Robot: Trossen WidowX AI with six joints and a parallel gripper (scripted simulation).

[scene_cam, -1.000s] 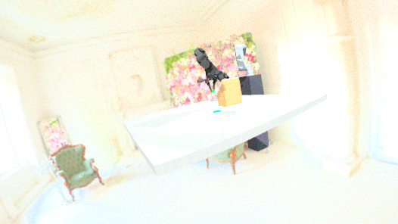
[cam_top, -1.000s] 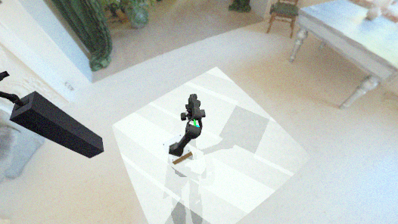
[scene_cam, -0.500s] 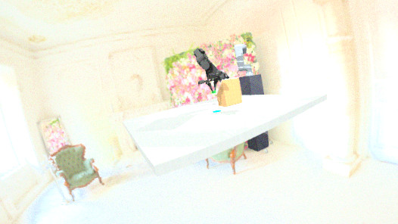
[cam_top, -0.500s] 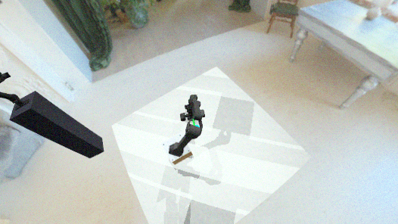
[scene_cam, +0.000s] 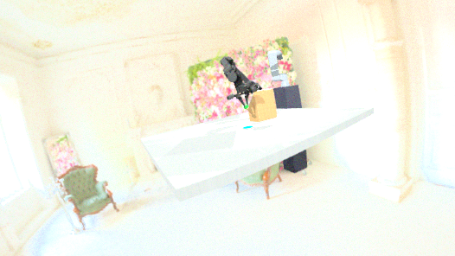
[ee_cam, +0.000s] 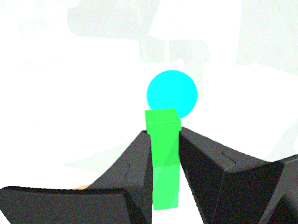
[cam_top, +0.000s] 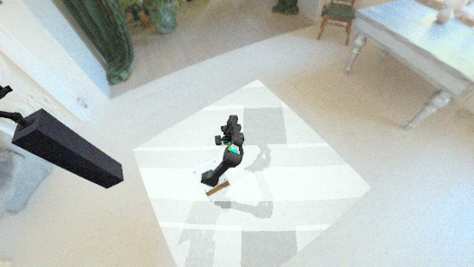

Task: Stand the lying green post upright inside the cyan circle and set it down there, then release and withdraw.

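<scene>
Right now the cyan circle is 10 mm ahead of my gripper tip, 10 mm to the right of it and 130 mm below it. Also, from my gripper tip: green post 10 mm behind, 20 mm to the right.
</scene>
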